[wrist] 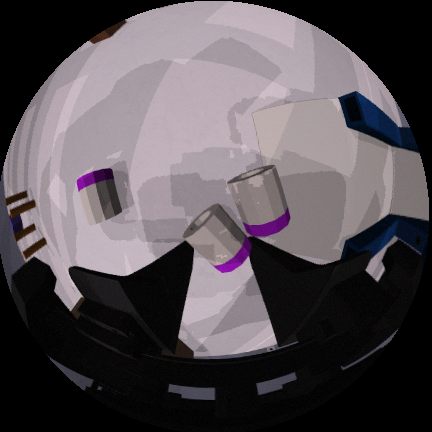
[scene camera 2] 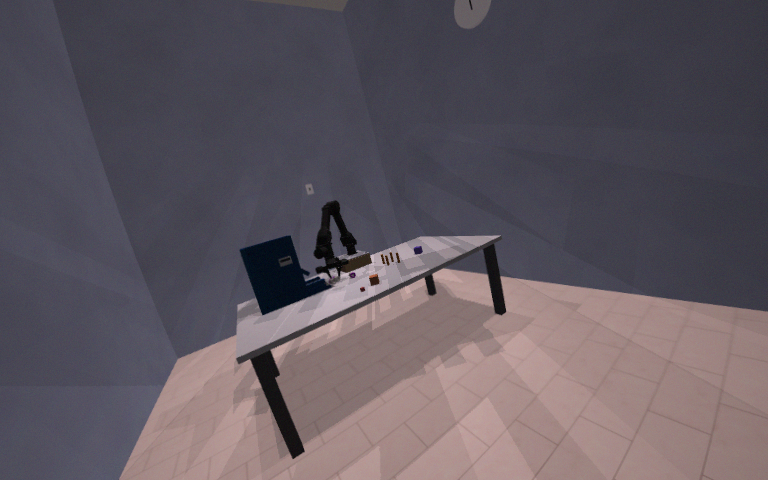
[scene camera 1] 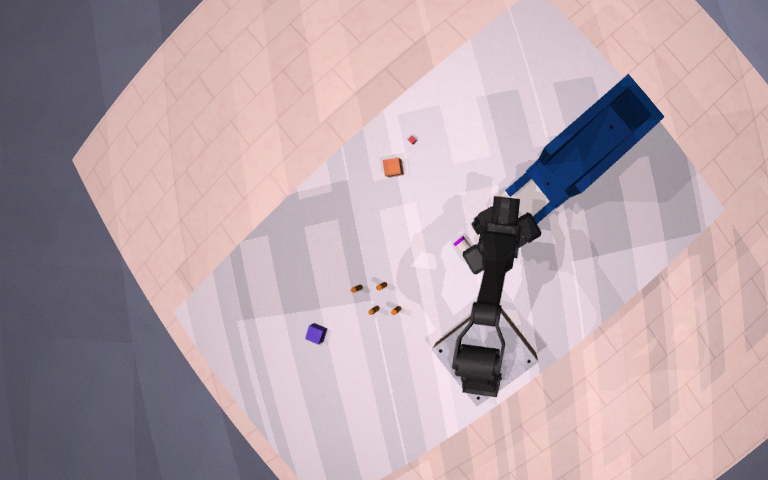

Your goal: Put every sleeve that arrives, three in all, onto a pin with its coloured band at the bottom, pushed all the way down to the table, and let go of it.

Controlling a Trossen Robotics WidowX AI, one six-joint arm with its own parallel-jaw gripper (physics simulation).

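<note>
My gripper (wrist: 220, 243) (scene camera 2: 334, 276) is low over the table, its fingertips against opposite sides of a grey sleeve (wrist: 214, 236) with a purple band, which lies tilted between them, band toward the right finger. A second sleeve (wrist: 262, 200) lies close beside it, touching or nearly so, band toward the gripper. A third sleeve (wrist: 100, 197) (scene camera 1: 461, 244) (scene camera 2: 352, 275) lies apart on the left in the wrist view, band facing away from the gripper. Several orange-brown pins (scene camera 1: 381, 286) (scene camera 2: 391, 256) (wrist: 24, 232) stand upright and bare. In scene camera 1, the arm hides the fingertips and the two nearer sleeves.
The blue chute (scene camera 1: 591, 150) (scene camera 2: 274, 277) (wrist: 370, 115) ends at a pale plate (scene camera 1: 530, 199) (wrist: 300, 135) beside the gripper. An orange block (scene camera 1: 392, 166) (scene camera 2: 373, 279), a red cube (scene camera 1: 412, 139) (scene camera 2: 362, 289) and a purple block (scene camera 1: 315, 333) (scene camera 2: 417, 249) stand on the table. Brown panels (scene camera 2: 357, 262) flank the arm's base.
</note>
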